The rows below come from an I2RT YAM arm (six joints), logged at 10 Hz.
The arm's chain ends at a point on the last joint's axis. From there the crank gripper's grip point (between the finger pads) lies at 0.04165 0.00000 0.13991 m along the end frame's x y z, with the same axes.
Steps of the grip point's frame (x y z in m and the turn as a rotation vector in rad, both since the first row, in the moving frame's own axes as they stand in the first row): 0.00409, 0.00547, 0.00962, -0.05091, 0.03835, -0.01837; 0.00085, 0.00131, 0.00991, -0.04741, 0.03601, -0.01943; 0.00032, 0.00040, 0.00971, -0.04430, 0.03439, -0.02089; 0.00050, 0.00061, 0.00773, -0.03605, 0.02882, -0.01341; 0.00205, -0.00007, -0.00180, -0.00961, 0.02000, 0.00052; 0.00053, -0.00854, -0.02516, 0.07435, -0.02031, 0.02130; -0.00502, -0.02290, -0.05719, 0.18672, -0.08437, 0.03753
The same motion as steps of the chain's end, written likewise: -0.00130, -0.00079, 0.01148, -0.05091, 0.03835, -0.01837; -0.00421, -0.00443, 0.01164, -0.04741, 0.03601, -0.01943; -0.00452, -0.00484, 0.01134, -0.04430, 0.03439, -0.02089; -0.00354, -0.00382, 0.00907, -0.03605, 0.02882, -0.01341; -0.00074, -0.00143, -0.00093, -0.00961, 0.02000, 0.00052; 0.00328, 0.00103, -0.02562, 0.07435, -0.02031, 0.02130; 0.00639, 0.00203, -0.05790, 0.18672, -0.08437, 0.03753
